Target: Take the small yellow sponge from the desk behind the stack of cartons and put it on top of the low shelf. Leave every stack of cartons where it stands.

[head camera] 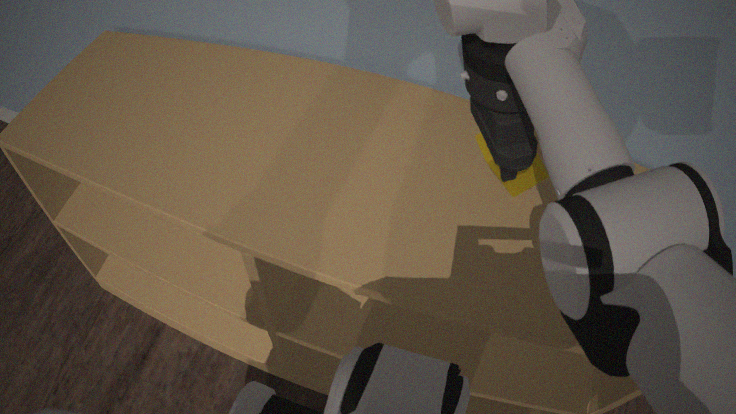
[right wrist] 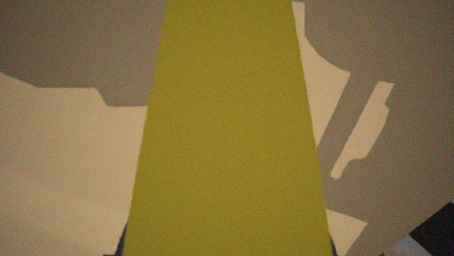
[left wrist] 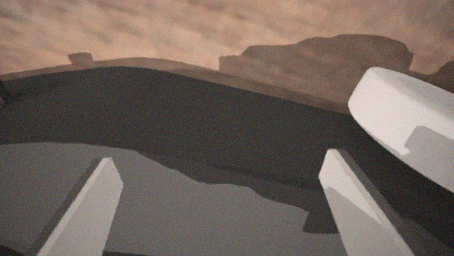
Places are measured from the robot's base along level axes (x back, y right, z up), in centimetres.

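Pixels of known places: left gripper, fingertip midpoint: (left wrist: 220, 167); right gripper, fingertip midpoint: (head camera: 501, 163) (right wrist: 226, 150).
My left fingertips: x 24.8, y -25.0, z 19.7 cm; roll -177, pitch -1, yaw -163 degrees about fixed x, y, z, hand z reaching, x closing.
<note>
Behind a point stands the place of what it marks.
The yellow sponge (head camera: 519, 185) {x -35.1, y 6.0, z 63.4 cm} (right wrist: 225, 125) {x -37.6, y 5.5, z 69.5 cm} is held in my right gripper (head camera: 509, 172) {x -35.9, y 2.7, z 65.6 cm} (right wrist: 226, 245), which is shut on it and points down over the right part of the low shelf's top. In the right wrist view the sponge fills the middle and hides most of the fingers. The low shelf (head camera: 231, 128) {x -32.6, y -35.2, z 61.1 cm} (right wrist: 65, 170) {x -44.0, y -7.4, z 61.1 cm} is light wood with open compartments in front. Whether the sponge touches its top is hard to tell. My left gripper (left wrist: 220, 167) {x 24.8, y -25.0, z 19.7 cm} is open and empty, away from the shelf. No carton stack or desk shows.
A blue wall (head camera: 257, 25) {x -55.1, y -43.0, z 64.8 cm} runs behind the shelf. Dark wooden floor (head camera: 61, 329) {x 2.1, y -90.6, z 0.1 cm} lies at the lower left. Grey and black robot parts (head camera: 406, 375) {x -11.2, y -0.6, z 47.5 cm} show at the bottom edge. In the left wrist view, a dark grey surface (left wrist: 150, 110) {x 29.6, y -22.6, z 12.2 cm} and a white rounded part (left wrist: 395, 110) lie beyond the fingers.
</note>
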